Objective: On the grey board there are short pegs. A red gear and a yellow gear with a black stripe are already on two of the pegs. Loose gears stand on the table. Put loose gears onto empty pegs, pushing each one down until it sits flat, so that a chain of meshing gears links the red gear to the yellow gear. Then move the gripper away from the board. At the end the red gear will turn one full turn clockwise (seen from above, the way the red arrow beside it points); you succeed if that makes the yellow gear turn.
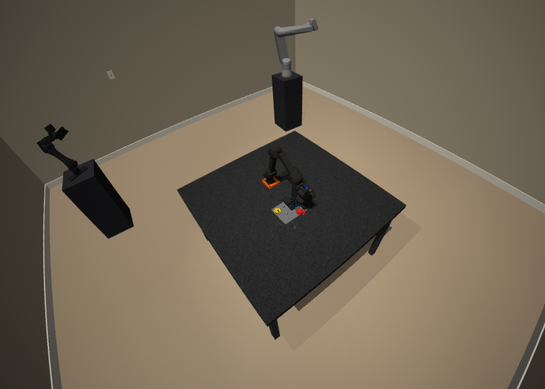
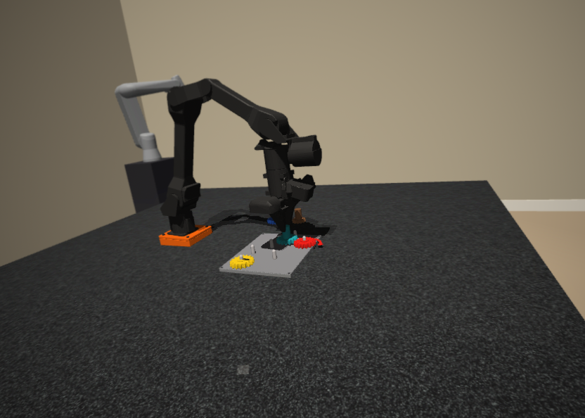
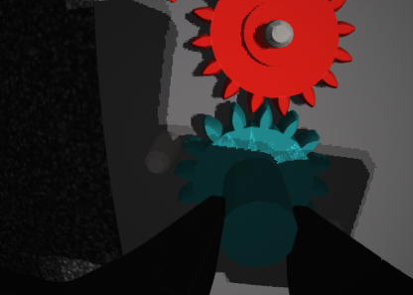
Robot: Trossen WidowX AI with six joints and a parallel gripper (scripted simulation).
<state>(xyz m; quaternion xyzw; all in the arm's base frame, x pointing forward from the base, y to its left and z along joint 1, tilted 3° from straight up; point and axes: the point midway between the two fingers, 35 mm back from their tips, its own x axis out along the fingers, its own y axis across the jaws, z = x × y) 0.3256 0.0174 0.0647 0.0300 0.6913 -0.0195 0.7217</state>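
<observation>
My gripper tip is now 1 cm above the teal gear. From my gripper tip the other things lie so: red gear: 5 cm ahead, 2 cm below; then yellow gear: 13 cm to the right, 5 cm behind, 2 cm below; then brown gear: 17 cm to the left, 5 cm behind, 2 cm below.
</observation>
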